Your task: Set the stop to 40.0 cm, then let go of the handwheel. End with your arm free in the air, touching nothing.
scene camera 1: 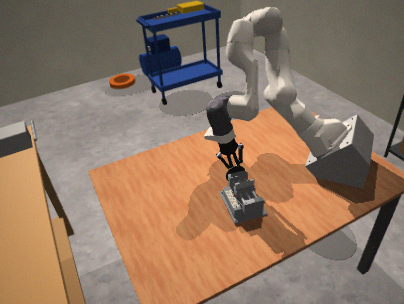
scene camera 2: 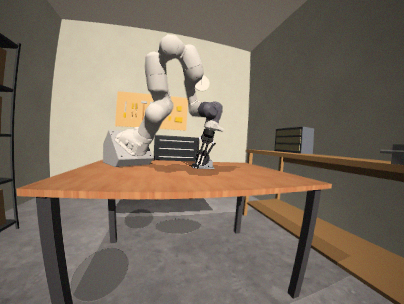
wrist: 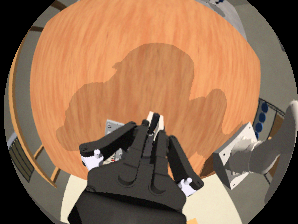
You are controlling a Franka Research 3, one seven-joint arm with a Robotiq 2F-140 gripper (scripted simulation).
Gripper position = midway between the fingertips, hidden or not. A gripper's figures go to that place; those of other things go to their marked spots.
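A slide fixture [wrist: 148, 143] is 20 cm from the lens; my gripper [wrist: 154, 119] is 23 cm from the lens.
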